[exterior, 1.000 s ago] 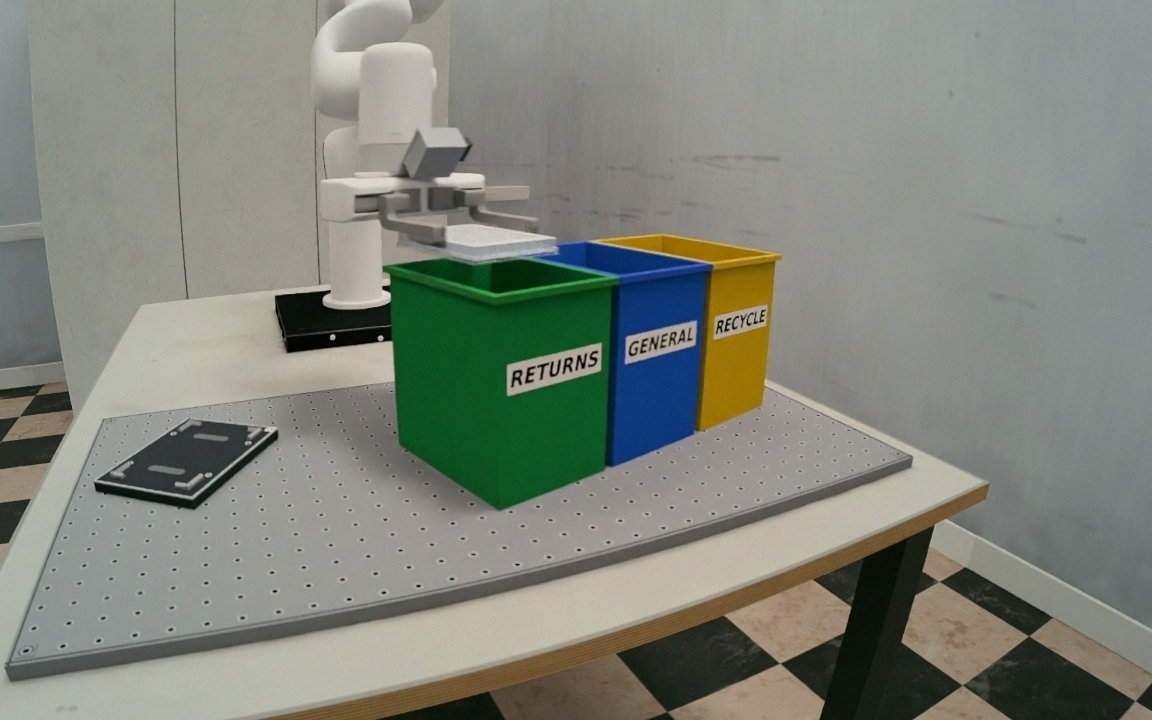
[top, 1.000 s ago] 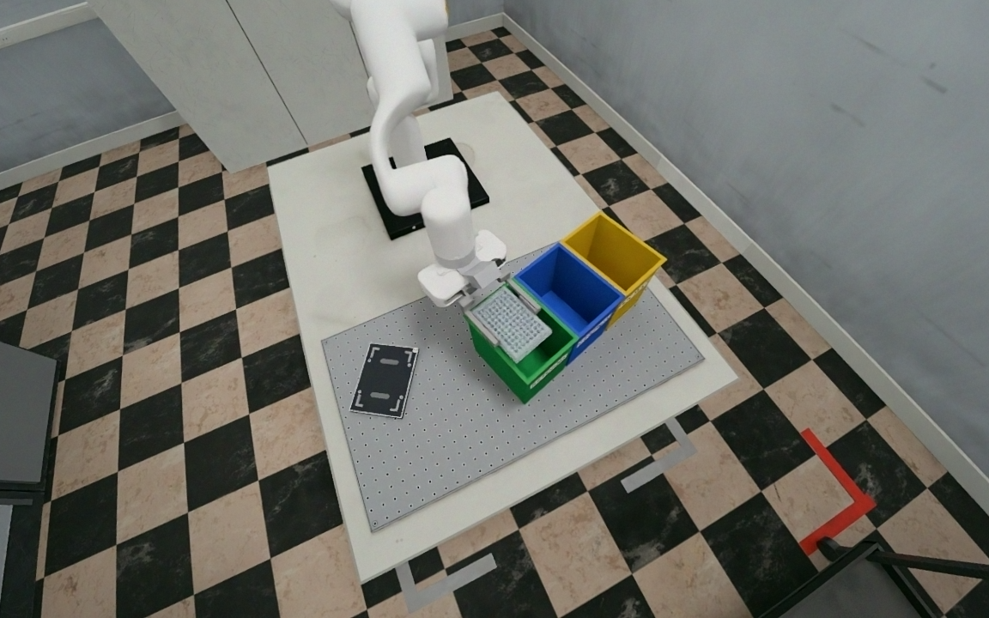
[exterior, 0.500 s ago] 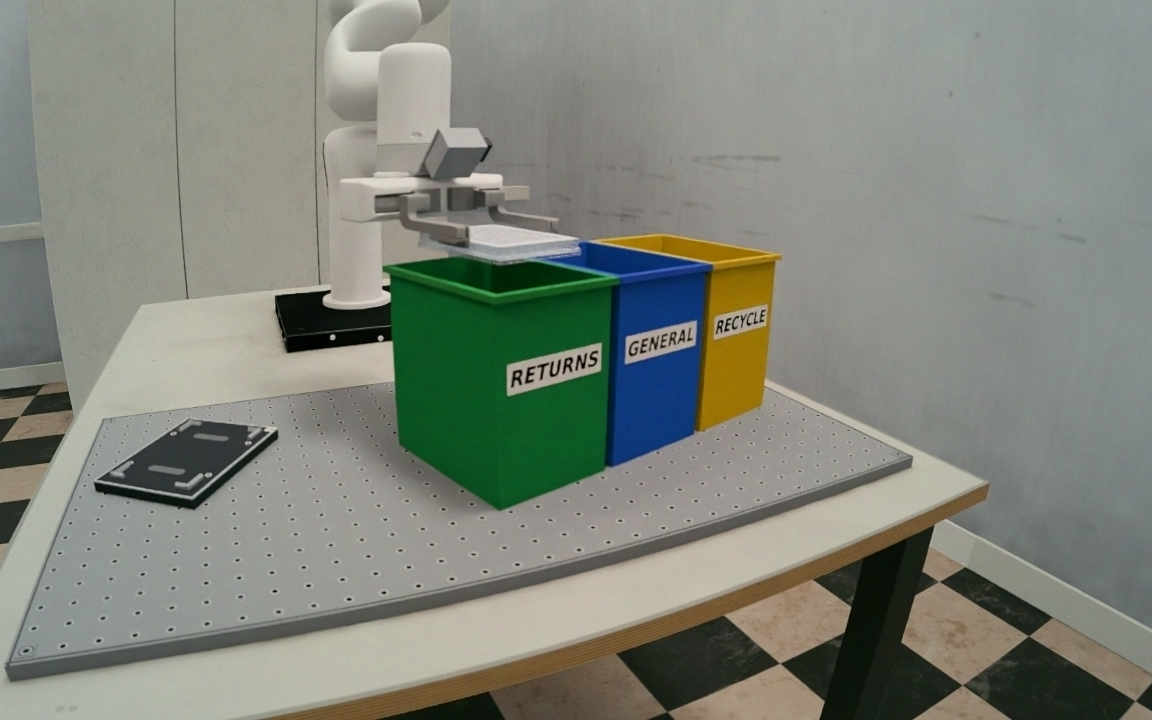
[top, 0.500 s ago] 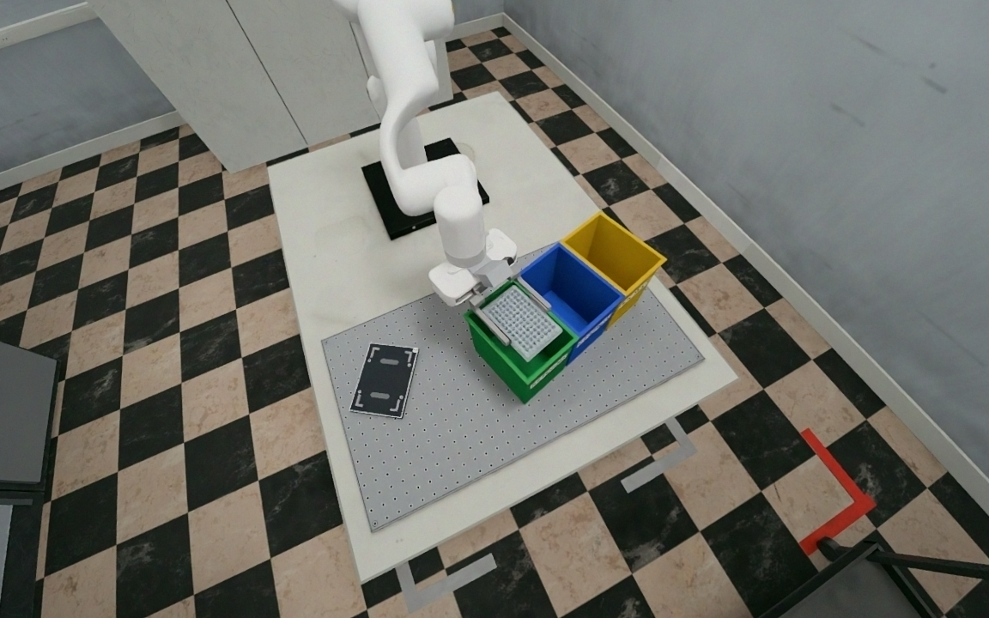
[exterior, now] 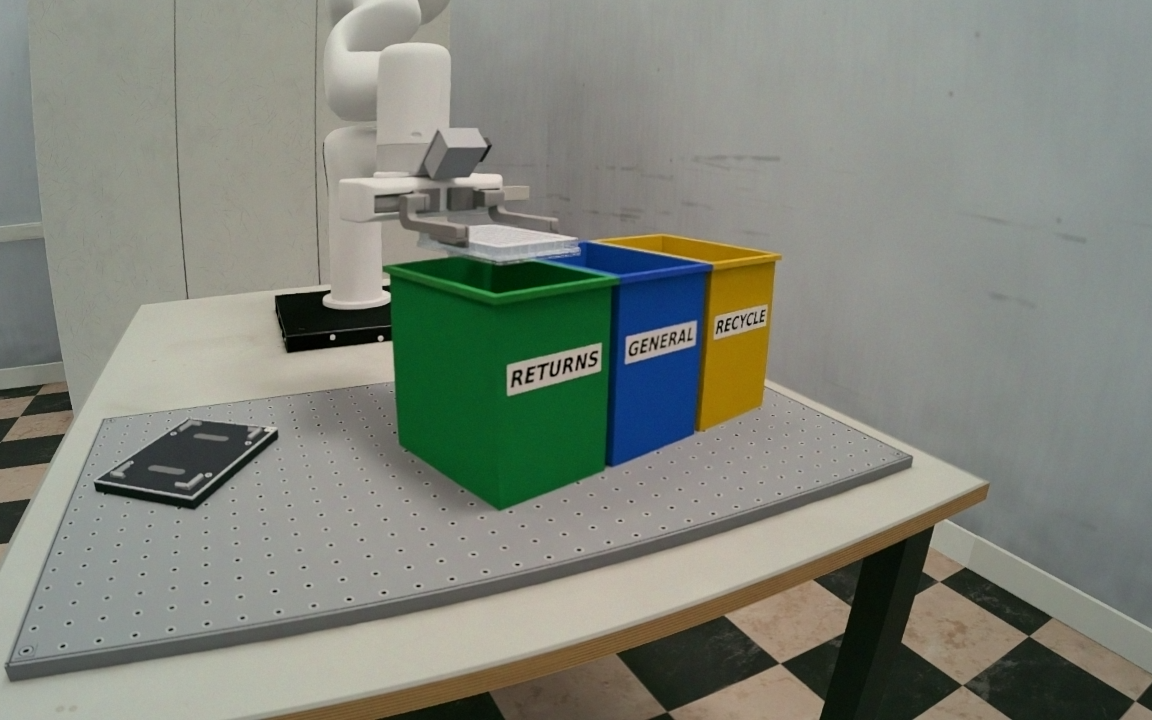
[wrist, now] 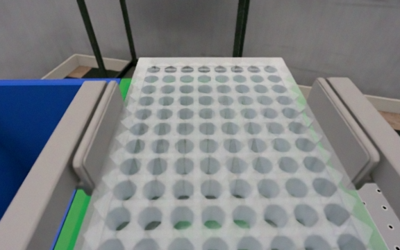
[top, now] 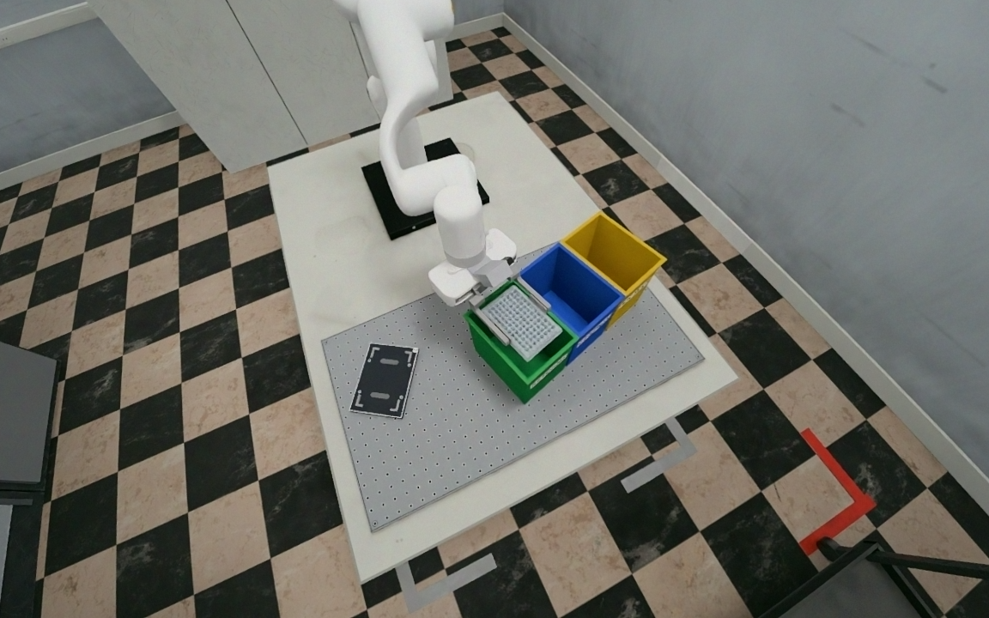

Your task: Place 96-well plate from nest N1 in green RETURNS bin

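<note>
Right now the green returns bin is 13 cm below my hand. The rest, counted from my hand: yellow recycle bin (7 cm behind, 25 cm to the left, 13 cm below); then clear 96-well plate (1 cm below); then blue general bin (4 cm behind, 13 cm to the left, 13 cm below).
</note>
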